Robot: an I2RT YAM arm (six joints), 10 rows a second.
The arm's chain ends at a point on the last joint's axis. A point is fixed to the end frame.
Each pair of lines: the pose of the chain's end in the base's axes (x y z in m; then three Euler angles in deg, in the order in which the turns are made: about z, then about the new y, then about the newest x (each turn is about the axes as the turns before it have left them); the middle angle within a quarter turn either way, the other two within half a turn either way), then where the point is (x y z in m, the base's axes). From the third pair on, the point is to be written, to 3 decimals.
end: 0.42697, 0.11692, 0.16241, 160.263, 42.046, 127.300
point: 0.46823 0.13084 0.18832
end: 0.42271, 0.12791, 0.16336, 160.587, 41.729, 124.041
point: 0.46311 0.14251 0.19023
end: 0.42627, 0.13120, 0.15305, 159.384, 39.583, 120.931
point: 0.467 0.145 0.180
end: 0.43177, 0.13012, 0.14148, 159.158, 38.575, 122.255
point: 0.473 0.143 0.167
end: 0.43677, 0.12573, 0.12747, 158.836, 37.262, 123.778
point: 0.479 0.138 0.152
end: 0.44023, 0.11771, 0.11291, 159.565, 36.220, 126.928
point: 0.484 0.130 0.135
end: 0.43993, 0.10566, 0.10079, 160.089, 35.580, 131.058
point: 0.485 0.118 0.121
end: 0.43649, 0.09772, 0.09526, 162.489, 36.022, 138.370
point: 0.482 0.110 0.113
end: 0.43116, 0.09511, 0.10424, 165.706, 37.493, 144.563
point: 0.477 0.109 0.121
